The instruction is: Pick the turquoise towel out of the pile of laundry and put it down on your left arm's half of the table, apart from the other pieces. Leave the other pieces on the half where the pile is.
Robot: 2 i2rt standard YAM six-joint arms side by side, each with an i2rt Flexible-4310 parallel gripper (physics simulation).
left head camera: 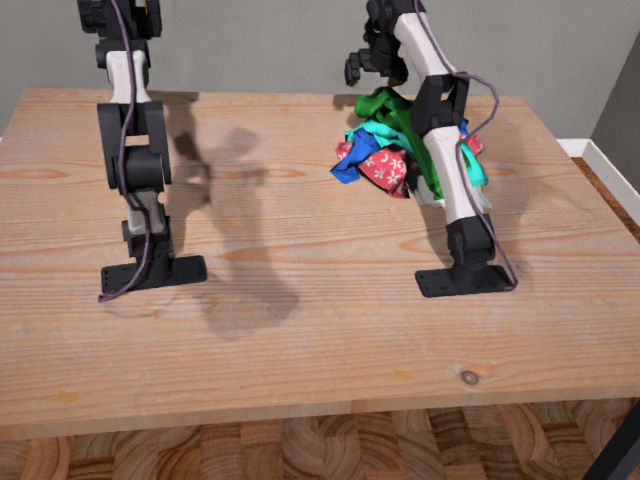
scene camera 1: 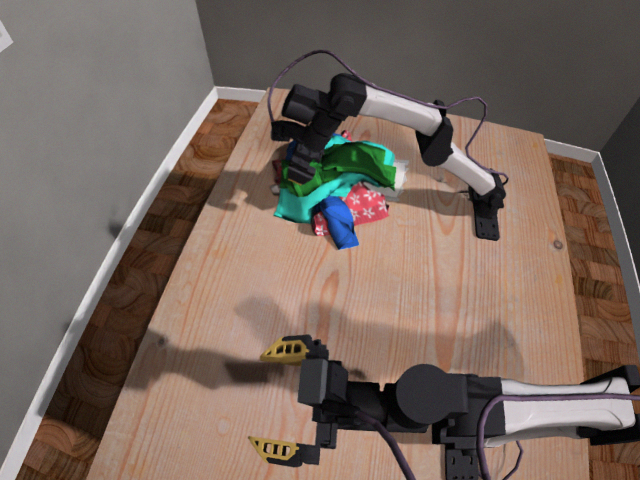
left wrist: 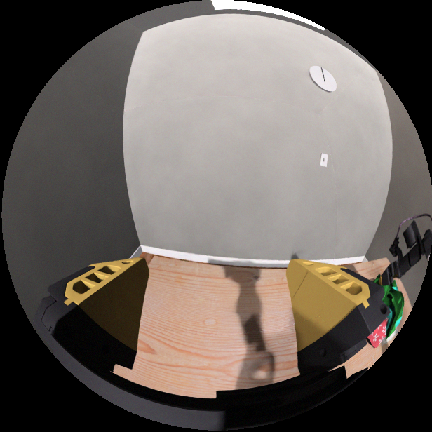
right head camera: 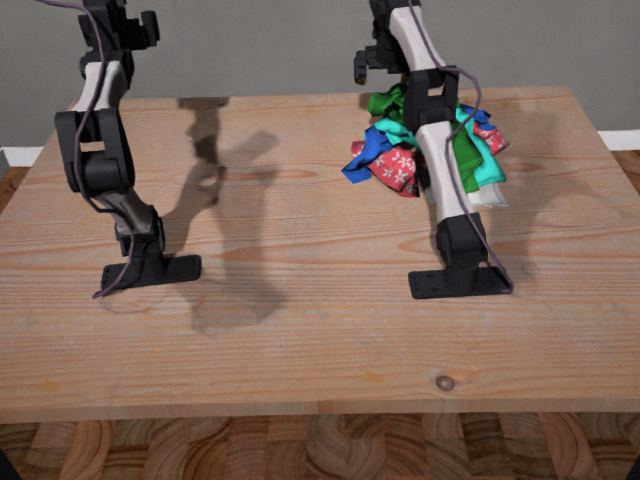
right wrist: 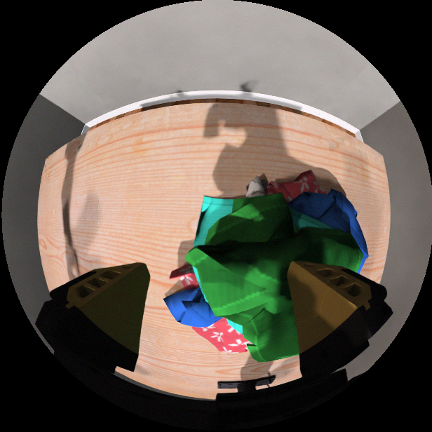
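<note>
The turquoise towel [left head camera: 376,129] [right head camera: 395,133] [scene camera 1: 297,206] [right wrist: 212,212] lies crumpled in the pile, partly covered by a green cloth [left head camera: 385,105] [right head camera: 467,155] [scene camera 1: 356,157] [right wrist: 255,250]. Its edges stick out on several sides; its middle is hidden. My right gripper [left head camera: 373,82] [right head camera: 382,80] [right wrist: 217,272] is open and empty, pointing down above the part of the pile near the table's wall-side edge. In scene camera 1 its fingers are partly hidden. My left gripper [scene camera 1: 256,397] [left wrist: 217,269] is open and empty above the other half of the table, well away from the pile.
A red flowered cloth [left head camera: 385,167] [scene camera 1: 368,202], a blue cloth [left head camera: 361,147] [scene camera 1: 338,222] and a white cloth [right head camera: 488,196] [scene camera 1: 399,178] lie under and around the turquoise and green ones. The right arm crosses over the pile in both head views and hides part of it.
</note>
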